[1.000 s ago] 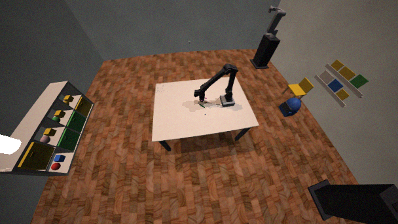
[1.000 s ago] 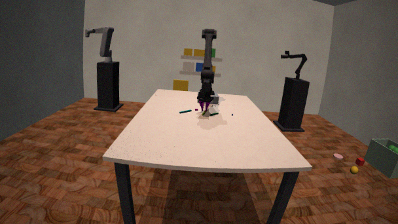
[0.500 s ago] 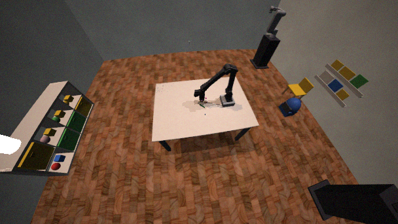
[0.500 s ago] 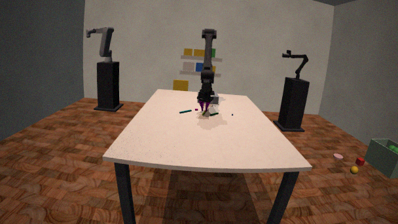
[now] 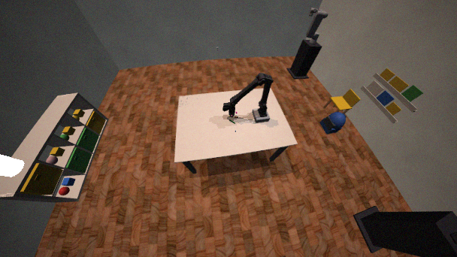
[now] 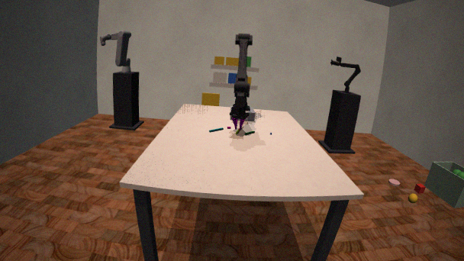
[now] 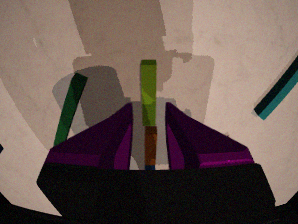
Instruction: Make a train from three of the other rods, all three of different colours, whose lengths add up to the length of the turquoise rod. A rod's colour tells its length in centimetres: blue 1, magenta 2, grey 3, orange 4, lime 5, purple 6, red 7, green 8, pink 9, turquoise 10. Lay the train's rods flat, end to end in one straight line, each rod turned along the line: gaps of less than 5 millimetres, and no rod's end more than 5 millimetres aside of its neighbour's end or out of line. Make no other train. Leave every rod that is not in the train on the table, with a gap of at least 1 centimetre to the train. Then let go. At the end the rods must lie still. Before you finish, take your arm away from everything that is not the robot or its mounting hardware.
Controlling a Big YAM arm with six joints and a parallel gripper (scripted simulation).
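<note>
Right now the lime rod is 20 mm below my hand. The rest, counted from my hand: magenta rod 70 mm behind, 50 mm to the right, 20 mm below; then orange rod 50 mm behind, 20 mm below, 10 mm to the left; then green rod 70 mm to the left, 20 mm below.
</note>
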